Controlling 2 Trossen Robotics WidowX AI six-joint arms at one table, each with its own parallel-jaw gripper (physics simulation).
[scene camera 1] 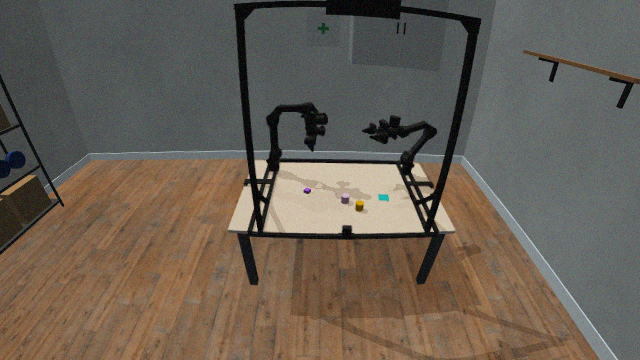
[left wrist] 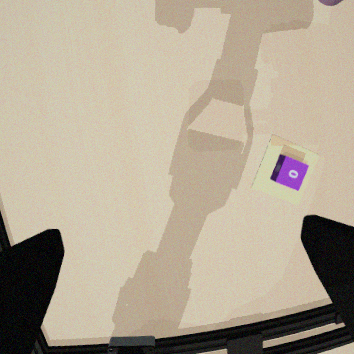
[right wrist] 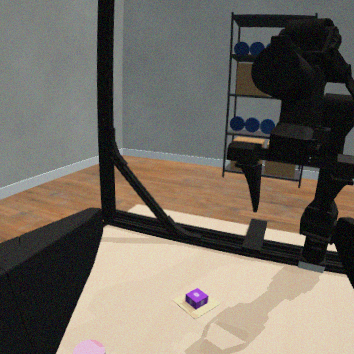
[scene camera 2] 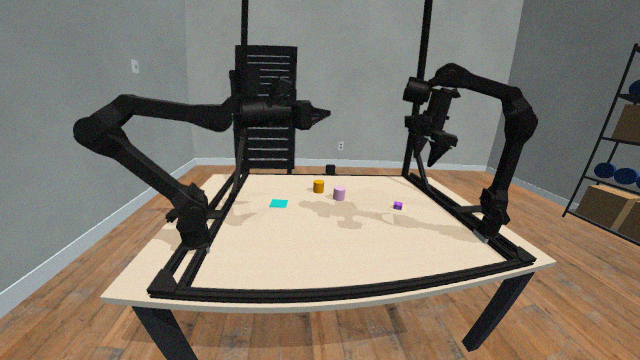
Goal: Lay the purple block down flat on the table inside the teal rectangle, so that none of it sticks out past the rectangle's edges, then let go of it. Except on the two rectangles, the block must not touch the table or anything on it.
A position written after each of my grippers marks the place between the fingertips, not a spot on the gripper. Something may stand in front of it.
Note:
My left gripper [scene camera 2: 421, 162] is open, holding nothing. My right gripper [scene camera 2: 321, 111] is open and holds nothing. A purple block [left wrist: 290, 172] rests on the table.
My left gripper shows as well in the left wrist view [left wrist: 183, 235] and in the right wrist view [right wrist: 285, 217]. My right gripper is seen too in the right wrist view [right wrist: 222, 225].

